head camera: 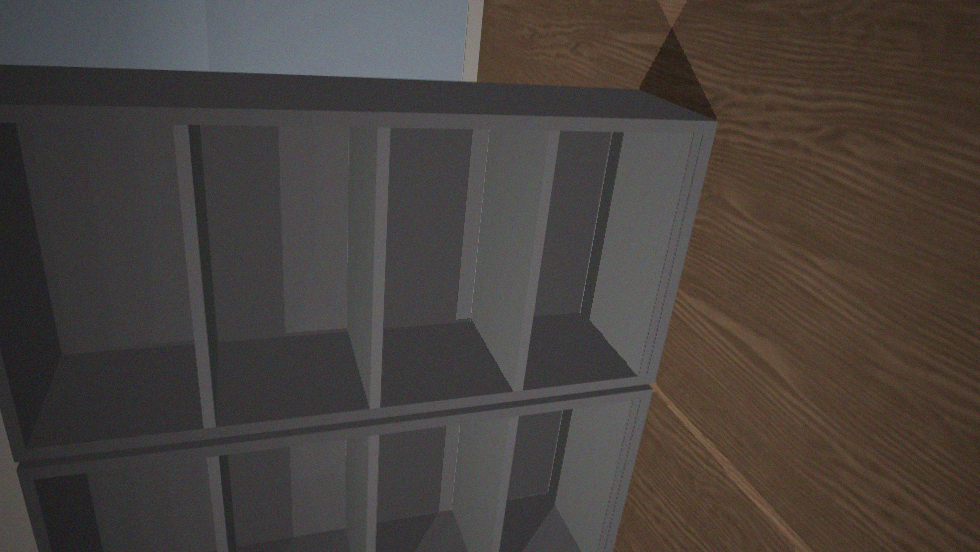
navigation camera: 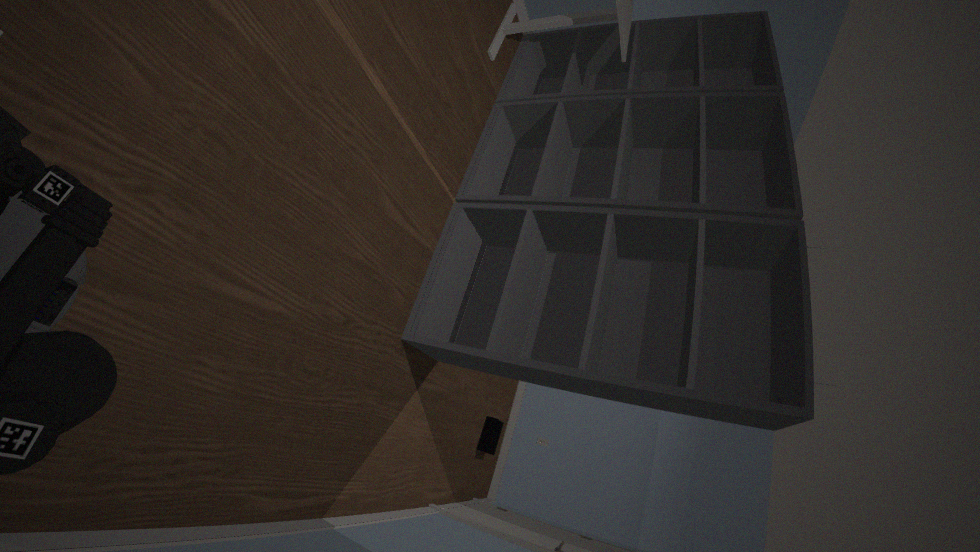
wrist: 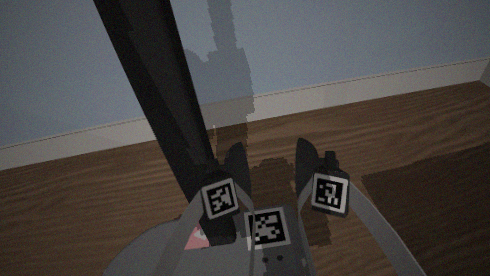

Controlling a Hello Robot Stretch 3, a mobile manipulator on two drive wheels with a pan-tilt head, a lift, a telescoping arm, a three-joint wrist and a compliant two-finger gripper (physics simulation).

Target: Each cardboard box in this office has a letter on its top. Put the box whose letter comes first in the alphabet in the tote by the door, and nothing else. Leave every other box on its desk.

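Frame: origin at the robot's base, x ahead, y left, z up, level; metres.
Seen in the pictures: gripper, fingertip midpoint: (wrist: 270, 159).
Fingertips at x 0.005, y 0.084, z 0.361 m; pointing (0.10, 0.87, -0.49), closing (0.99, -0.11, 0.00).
A point is followed by its place in that frame.
No cardboard box, letter, desk top or tote can be made out in the three views. My gripper (wrist: 270, 159) {x 0.005, y 0.084, z 0.361 m} is open in the wrist view, its two dark fingertips apart with no object between them. It hangs over the wood floor (wrist: 90, 200) {x -0.447, y 0.348, z 0.000 m} close to a blue wall (wrist: 350, 40) {x 0.319, y 0.599, z 0.212 m} with a white baseboard (wrist: 365, 85) {x 0.390, y 0.589, z 0.061 m}.
A grey shelf unit (head camera: 274, 91) {x -1.840, y -0.478, z 1.219 m} (navigation camera: 617, 387) {x -1.693, y -0.470, z 1.138 m} with bare compartments stands against the blue wall (head camera: 308, 34) {x -3.820, y -0.675, z 0.946 m} (navigation camera: 582, 466) {x -3.845, y -0.173, z 0.825 m}. A small black object (navigation camera: 489, 435) {x -3.198, y -0.190, z 0.078 m} is near the wall. White leg-like parts (navigation camera: 541, 26) {x -1.235, y -2.803, z 0.332 m} show beyond the shelf. My dark arm parts (navigation camera: 41, 274) {x -0.104, y -0.050, z 0.601 m} show at the left.
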